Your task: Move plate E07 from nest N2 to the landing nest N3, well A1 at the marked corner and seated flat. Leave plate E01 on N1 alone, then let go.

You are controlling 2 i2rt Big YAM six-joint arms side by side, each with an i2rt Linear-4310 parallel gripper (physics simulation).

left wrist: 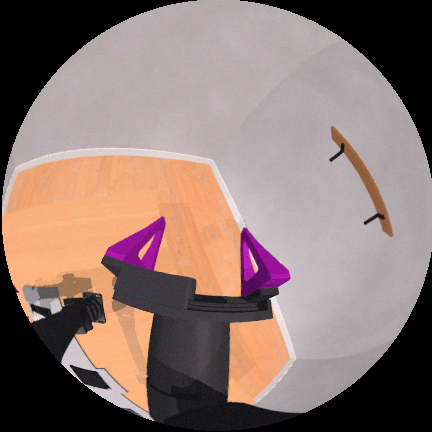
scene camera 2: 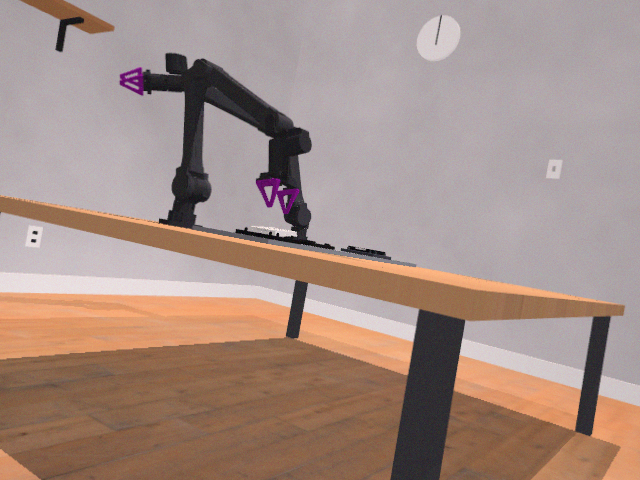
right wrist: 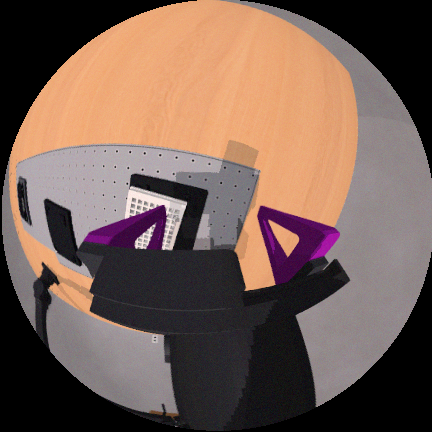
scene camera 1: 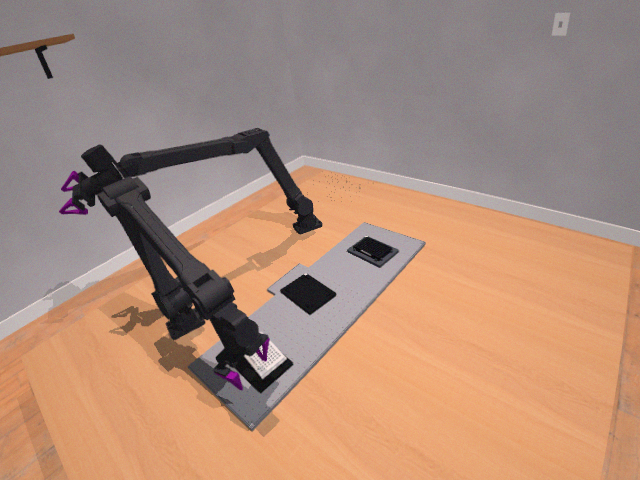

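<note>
A white welled plate [scene camera 1: 268, 365] [scene camera 2: 266, 229] [right wrist: 142, 202] lies on a black nest [scene camera 1: 273, 373] [right wrist: 194, 210] at the near end of the board, set off toward the middle nest. Whether it is flat is unclear. A flat black nest [scene camera 1: 308, 293] [right wrist: 62, 230] is mid-board. A dark plate [scene camera 1: 372, 248] sits on the far nest [scene camera 1: 381, 264]. Labels and the A1 mark are unreadable. My right gripper [scene camera 1: 248, 364] [scene camera 2: 278, 209] [right wrist: 213, 210] is open above the near nest, one finger over the white plate, the other beyond it. My left gripper [scene camera 1: 61, 199] [scene camera 2: 120, 81] [left wrist: 203, 225] is open and empty, high up.
The grey perforated board [scene camera 1: 343, 310] [right wrist: 100, 170] lies on the wooden table [scene camera 1: 465, 335] [scene camera 2: 361, 279]. The left arm [scene camera 1: 191, 155] spans high behind the right arm [scene camera 1: 170, 248]. A wall shelf [scene camera 1: 46, 43] [left wrist: 365, 180] is at the upper left in scene camera 1.
</note>
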